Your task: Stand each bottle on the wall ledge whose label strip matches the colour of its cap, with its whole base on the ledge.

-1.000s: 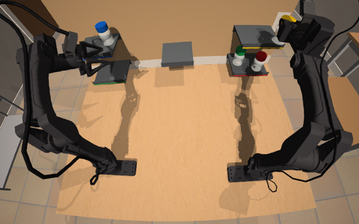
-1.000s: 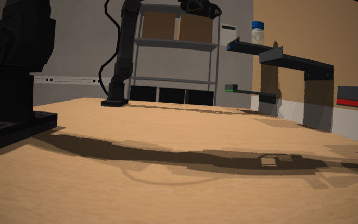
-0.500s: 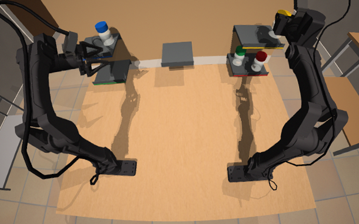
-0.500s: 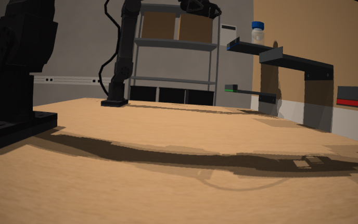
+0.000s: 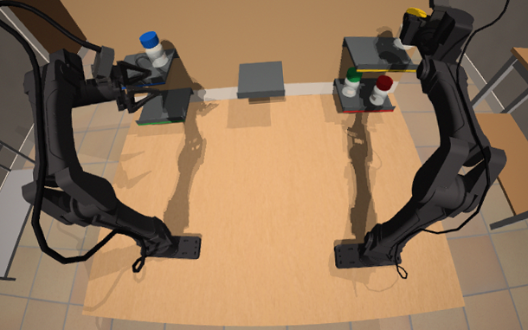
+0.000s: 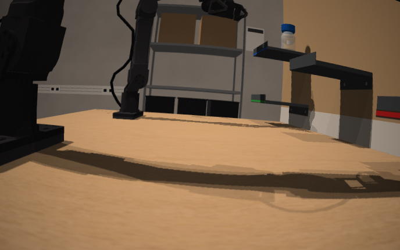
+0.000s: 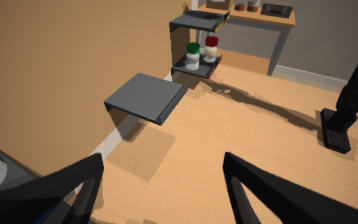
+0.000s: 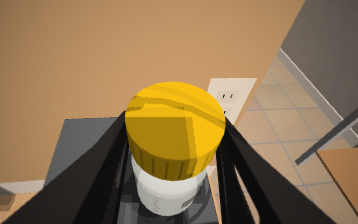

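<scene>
My right hand is 40 mm short of the green-capped bottle, 100 mm to the right of it and 290 mm above it. From my right hand the other things lie so: blue-capped bottle 780 mm to the left, 100 mm below; yellow-capped bottle 40 mm below; red-capped bottle 290 mm below.
</scene>
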